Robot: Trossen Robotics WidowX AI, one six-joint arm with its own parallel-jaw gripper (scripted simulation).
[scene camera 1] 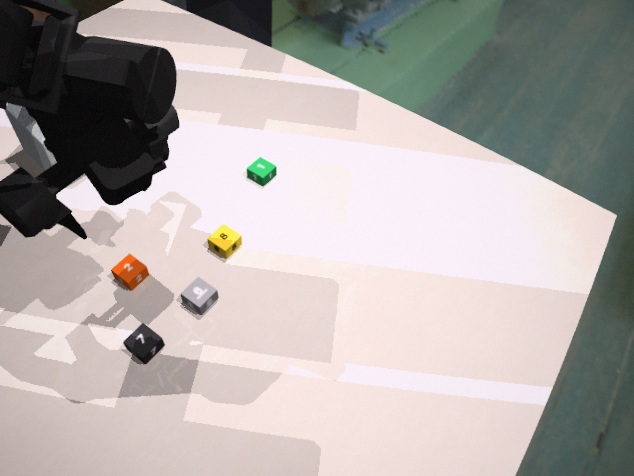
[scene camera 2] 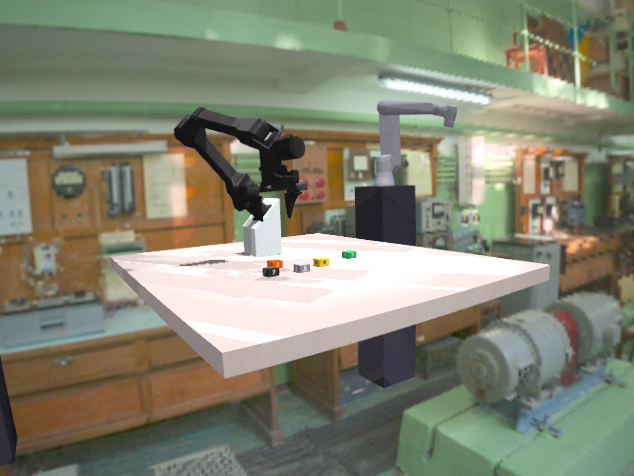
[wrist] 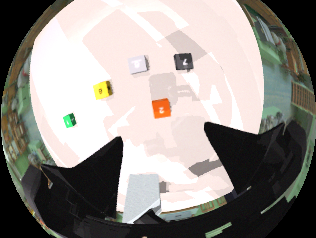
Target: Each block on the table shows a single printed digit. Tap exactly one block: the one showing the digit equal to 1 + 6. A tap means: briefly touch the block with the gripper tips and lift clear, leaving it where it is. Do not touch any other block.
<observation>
my gripper: scene camera 1 114, 212; scene camera 2; wrist
same spot on my gripper: [scene camera 2: 290, 197] = [wrist: 92, 181]
</observation>
